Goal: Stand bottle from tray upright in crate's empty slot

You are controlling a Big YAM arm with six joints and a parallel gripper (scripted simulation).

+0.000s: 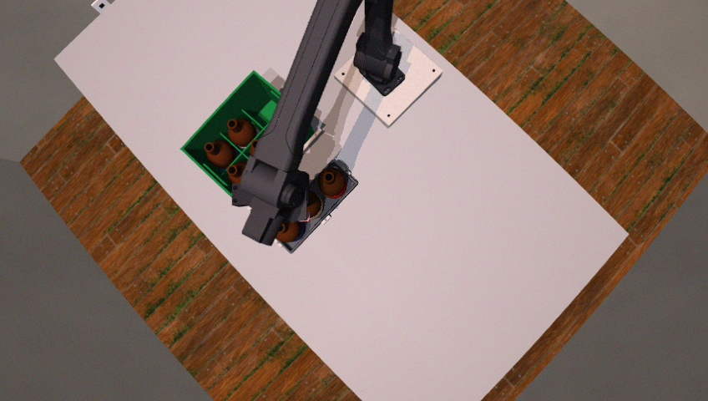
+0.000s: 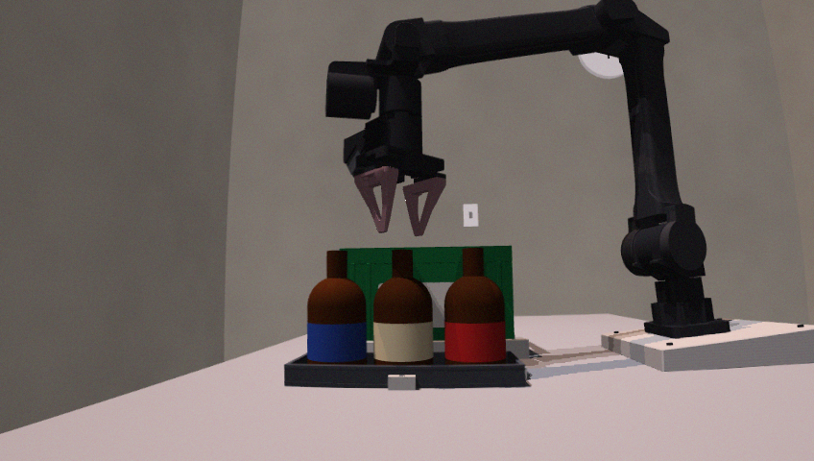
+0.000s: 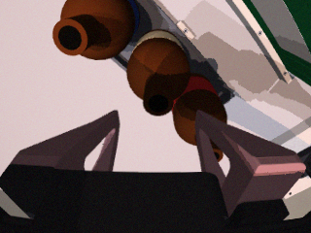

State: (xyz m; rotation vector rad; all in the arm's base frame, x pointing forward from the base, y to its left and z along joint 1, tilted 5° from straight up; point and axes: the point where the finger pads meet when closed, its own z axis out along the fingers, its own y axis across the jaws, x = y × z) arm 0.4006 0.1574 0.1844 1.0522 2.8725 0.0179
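My hand is 18 cm above the dark tray. Round my hand: green crate: 23 cm to the right, 10 cm below.
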